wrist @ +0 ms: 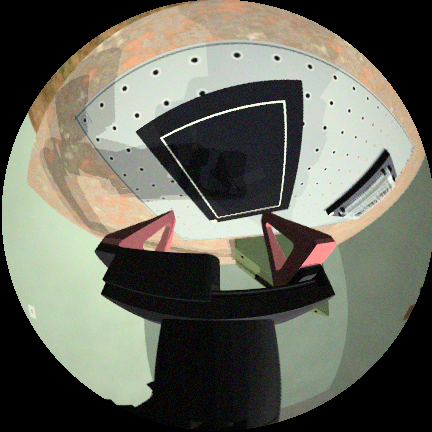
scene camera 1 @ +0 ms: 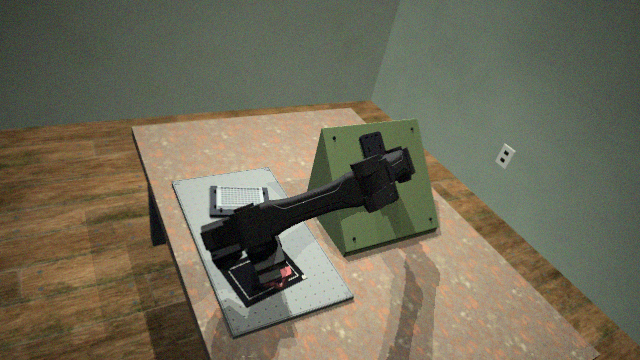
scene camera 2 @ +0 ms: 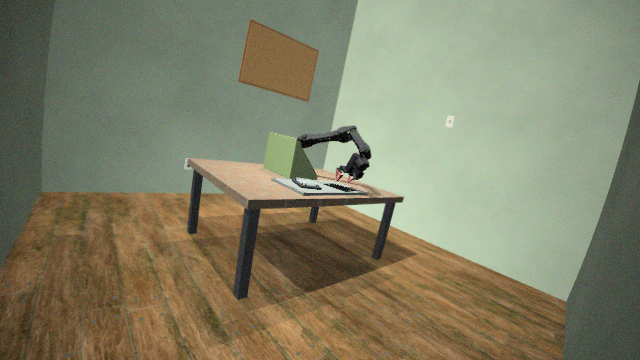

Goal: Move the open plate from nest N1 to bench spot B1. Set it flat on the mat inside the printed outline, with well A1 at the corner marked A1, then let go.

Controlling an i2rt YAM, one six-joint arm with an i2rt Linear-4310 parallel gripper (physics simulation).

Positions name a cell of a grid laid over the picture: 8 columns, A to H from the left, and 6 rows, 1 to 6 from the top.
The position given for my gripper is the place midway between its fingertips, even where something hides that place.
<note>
My gripper (wrist: E3) is open, with nothing in its grasp. Also in view: a white well plate (scene camera 1: C4). I also see a B1 mat (wrist: E3) and a black nest (wrist: H3).
The white well plate also shows in the wrist view (wrist: H3).
</note>
